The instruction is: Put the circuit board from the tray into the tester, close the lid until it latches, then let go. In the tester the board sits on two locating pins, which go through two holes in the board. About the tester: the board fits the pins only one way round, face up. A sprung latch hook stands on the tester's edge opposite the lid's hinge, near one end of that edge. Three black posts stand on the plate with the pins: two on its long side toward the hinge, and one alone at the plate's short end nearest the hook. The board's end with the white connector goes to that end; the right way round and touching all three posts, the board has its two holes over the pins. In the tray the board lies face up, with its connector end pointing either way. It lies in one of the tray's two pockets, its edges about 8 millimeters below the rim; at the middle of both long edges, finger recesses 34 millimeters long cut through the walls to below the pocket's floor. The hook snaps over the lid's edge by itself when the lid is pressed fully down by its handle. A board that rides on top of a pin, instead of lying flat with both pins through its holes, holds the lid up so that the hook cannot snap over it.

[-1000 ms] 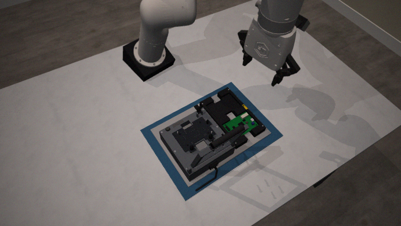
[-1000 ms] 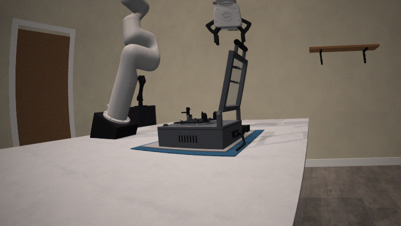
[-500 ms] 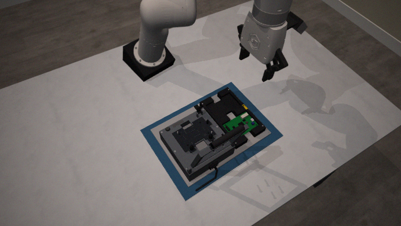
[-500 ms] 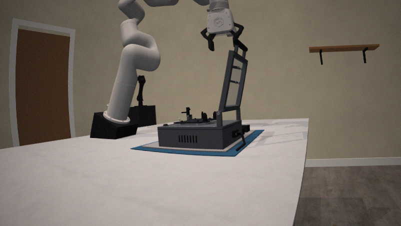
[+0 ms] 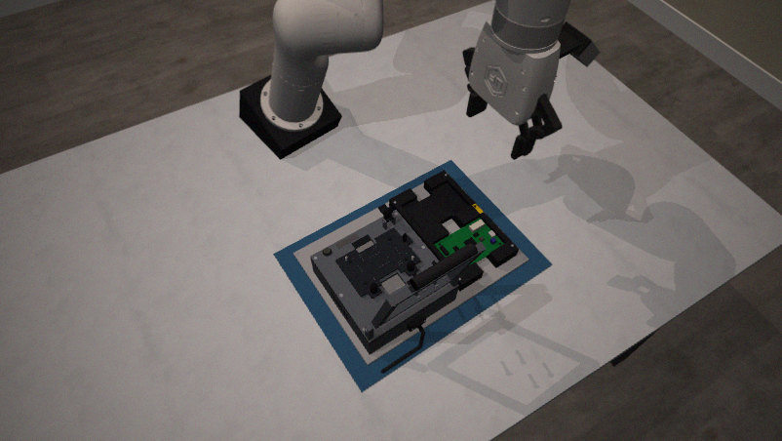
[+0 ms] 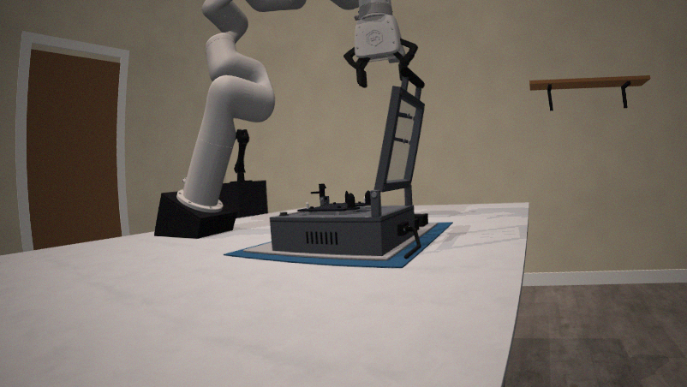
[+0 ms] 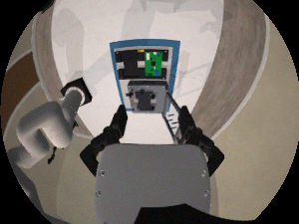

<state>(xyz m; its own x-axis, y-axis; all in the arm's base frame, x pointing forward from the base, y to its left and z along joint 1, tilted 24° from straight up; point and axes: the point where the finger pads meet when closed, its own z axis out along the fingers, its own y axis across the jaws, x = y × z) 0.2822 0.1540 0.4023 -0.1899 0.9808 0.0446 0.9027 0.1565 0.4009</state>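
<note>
My gripper is now 30 cm above the green circuit board. The rest, counted from my hand: lid (15 cm to the right, 13 cm below, 12 cm ahead); then pin plate (24 cm below, 17 cm to the right); then tester (20 cm below, 13 cm to the right, 2 cm ahead).
</note>
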